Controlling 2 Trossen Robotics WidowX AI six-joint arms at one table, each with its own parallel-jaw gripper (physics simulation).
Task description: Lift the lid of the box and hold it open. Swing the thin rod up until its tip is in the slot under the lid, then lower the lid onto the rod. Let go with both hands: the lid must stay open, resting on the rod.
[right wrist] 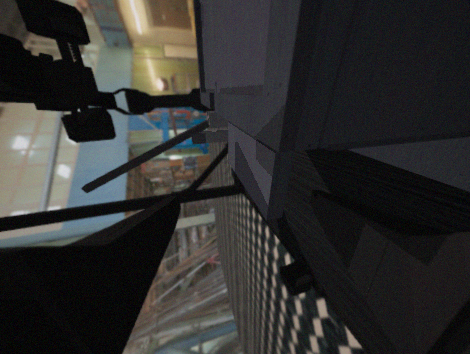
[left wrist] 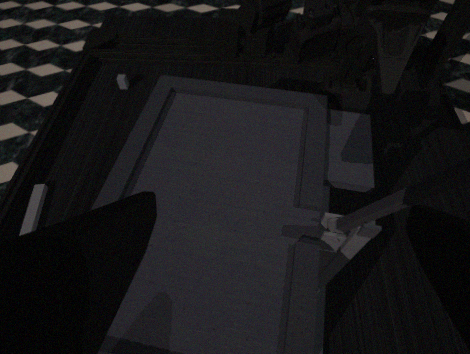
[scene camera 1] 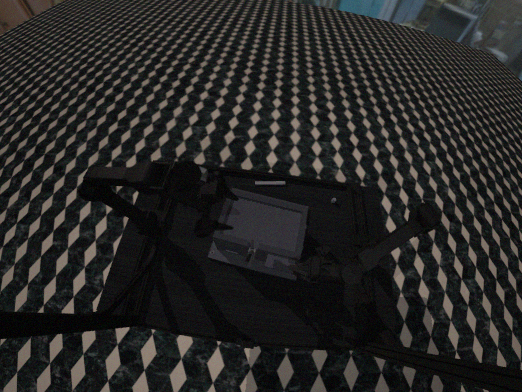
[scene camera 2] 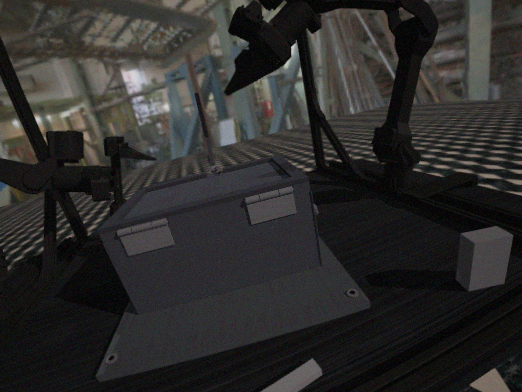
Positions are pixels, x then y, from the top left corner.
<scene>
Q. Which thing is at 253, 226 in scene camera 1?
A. A lid.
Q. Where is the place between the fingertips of my left gripper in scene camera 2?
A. At 229, 91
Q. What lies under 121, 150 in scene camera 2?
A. My right gripper.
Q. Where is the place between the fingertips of my left gripper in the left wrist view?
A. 280, 210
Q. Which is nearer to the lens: the lid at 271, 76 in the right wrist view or the thin rod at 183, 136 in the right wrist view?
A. The lid.
</scene>
